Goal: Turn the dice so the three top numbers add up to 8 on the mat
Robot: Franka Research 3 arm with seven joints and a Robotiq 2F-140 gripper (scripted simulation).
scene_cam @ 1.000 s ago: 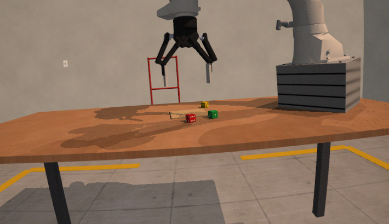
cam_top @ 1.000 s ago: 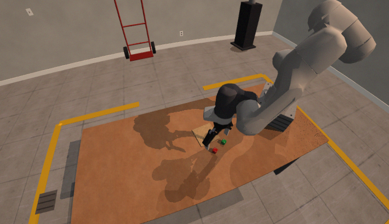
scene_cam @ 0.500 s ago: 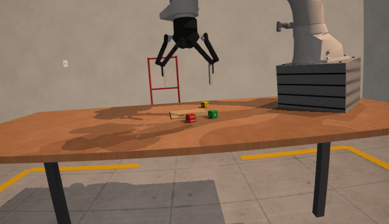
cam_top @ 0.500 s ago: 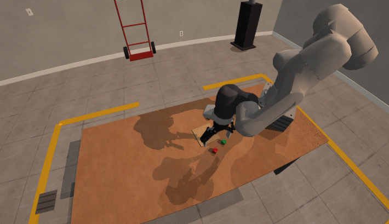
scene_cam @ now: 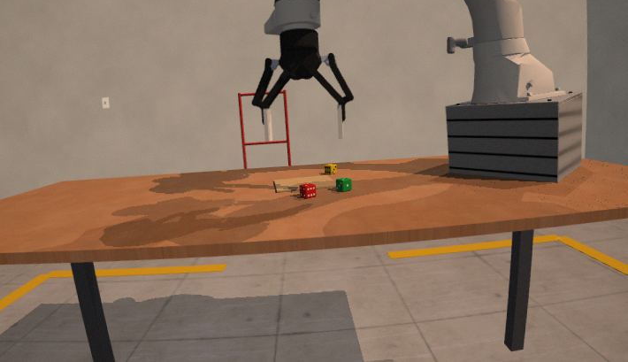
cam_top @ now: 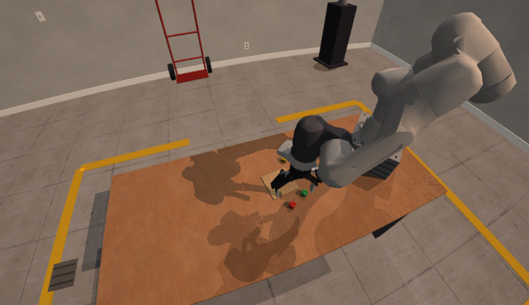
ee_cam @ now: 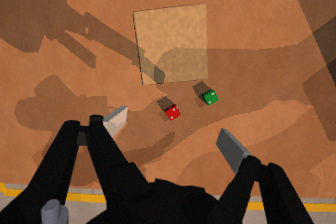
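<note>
The red die lies 10 mm to the left of my hand and 110 mm below it. From my hand the other things lie so: green die 80 mm behind, 20 mm to the right, 110 mm below; tan mat 10 mm behind, 130 mm to the right, 120 mm below; yellow die 110 mm behind, 230 mm to the right, 110 mm below.
</note>
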